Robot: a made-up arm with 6 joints.
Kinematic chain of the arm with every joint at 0, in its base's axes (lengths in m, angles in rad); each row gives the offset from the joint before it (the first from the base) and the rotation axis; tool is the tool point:
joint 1: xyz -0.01 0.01 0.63 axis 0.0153 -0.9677 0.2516
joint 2: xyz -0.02 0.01 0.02 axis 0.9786 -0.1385 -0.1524
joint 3: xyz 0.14 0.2 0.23 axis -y
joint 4: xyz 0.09 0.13 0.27 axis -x
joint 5: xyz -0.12 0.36 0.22 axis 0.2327 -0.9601 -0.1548
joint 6: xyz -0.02 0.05 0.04 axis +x
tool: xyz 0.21 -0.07 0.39
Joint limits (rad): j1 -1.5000..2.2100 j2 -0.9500..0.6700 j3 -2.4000..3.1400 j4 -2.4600..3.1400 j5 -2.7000..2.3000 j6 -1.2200..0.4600
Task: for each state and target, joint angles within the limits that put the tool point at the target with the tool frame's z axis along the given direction. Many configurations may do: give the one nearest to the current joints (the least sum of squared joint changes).
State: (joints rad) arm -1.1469 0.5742 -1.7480 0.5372 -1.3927 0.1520
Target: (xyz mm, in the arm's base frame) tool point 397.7 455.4 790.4 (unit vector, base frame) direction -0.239 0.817 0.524
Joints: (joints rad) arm -1.5000 0.6609 -1.8548 1.3235 -1.5044 -0.3572
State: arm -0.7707 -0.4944 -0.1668 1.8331 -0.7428 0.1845
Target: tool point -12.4 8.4 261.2 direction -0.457 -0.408 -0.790
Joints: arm -0.2342 -0.7819 -0.8124 2.5543 -0.6495 0.0286
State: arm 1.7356 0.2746 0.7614 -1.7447 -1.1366 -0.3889
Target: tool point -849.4 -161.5 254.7 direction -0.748 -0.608 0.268
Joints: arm 1.6730 -0.3208 1.2189 -1.7199 -0.8514 0.0014
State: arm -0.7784 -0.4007 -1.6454 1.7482 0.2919 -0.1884
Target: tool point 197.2 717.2 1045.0 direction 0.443 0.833 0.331
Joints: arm -0.3563 0.1281 -2.1479 2.1734 0.4562 0.4600
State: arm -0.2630 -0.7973 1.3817 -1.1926 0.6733 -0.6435
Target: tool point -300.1 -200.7 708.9 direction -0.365 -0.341 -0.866
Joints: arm -0.4076 -0.0722 1.4019 -1.8755 1.2552 -0.0169
